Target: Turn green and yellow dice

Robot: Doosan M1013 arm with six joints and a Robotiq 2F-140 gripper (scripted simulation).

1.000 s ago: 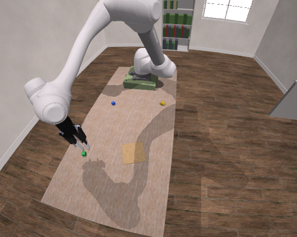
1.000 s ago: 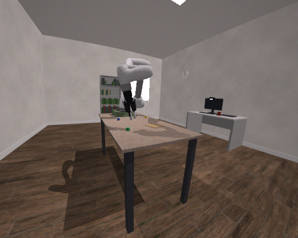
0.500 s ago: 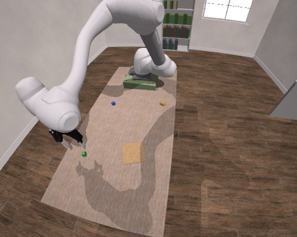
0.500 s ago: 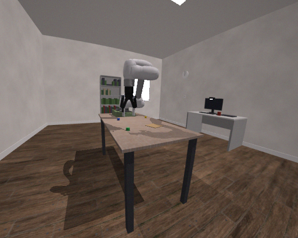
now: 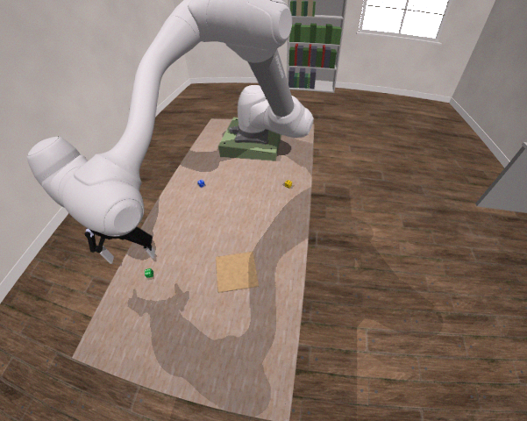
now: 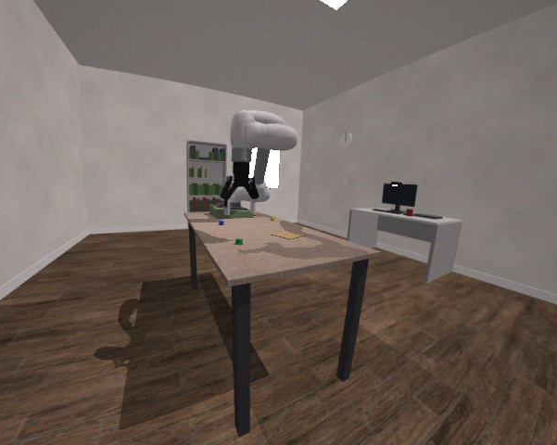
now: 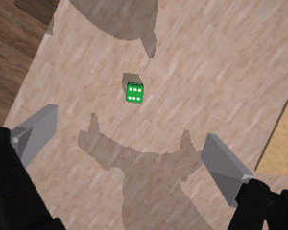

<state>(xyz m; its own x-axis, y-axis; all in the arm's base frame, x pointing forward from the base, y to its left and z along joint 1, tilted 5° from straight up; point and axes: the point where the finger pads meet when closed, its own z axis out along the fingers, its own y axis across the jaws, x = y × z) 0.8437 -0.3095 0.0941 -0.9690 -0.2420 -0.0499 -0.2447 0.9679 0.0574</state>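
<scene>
Right now my hand is 14 cm above the green die and 1 cm past it. From my hand the other things lie so: tan mat 32 cm to the left, 15 cm below, 5 cm behind; then blue die 49 cm behind, 14 cm below, 9 cm to the left; then yellow die 50 cm to the left, 50 cm behind, 14 cm below.
</scene>
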